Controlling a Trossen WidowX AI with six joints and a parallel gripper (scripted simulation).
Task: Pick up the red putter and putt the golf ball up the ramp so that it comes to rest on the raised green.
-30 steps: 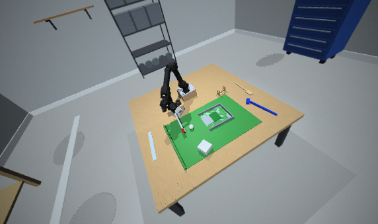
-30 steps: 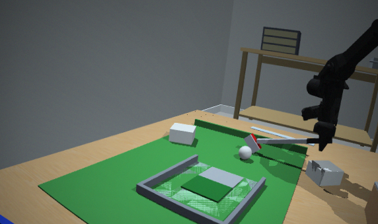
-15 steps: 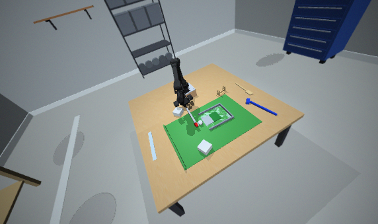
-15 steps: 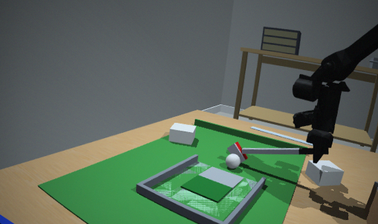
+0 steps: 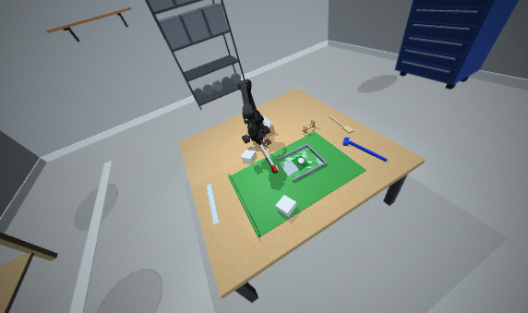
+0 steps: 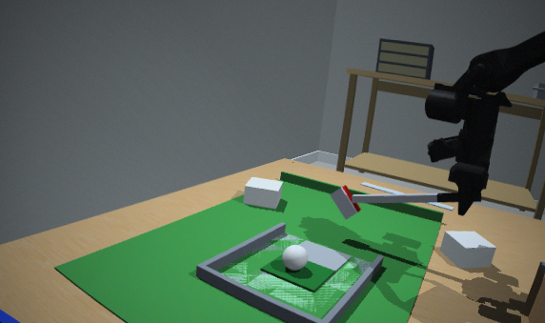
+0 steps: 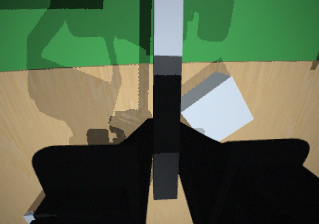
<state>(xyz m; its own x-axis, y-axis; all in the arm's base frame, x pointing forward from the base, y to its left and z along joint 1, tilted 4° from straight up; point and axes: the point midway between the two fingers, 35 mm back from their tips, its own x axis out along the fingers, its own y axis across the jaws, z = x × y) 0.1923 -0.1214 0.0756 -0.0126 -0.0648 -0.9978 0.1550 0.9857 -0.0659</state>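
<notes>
The red putter is 12 cm ahead of my gripper tip, 2 cm to the right of it and 1 cm below it. Round my gripper tip: white golf ball: 26 cm ahead, 15 cm to the left, 9 cm below; then green mat: 28 cm ahead, 12 cm below, 5 cm to the left; then grey walled frame: 25 cm ahead, 17 cm to the left, 11 cm below.
</notes>
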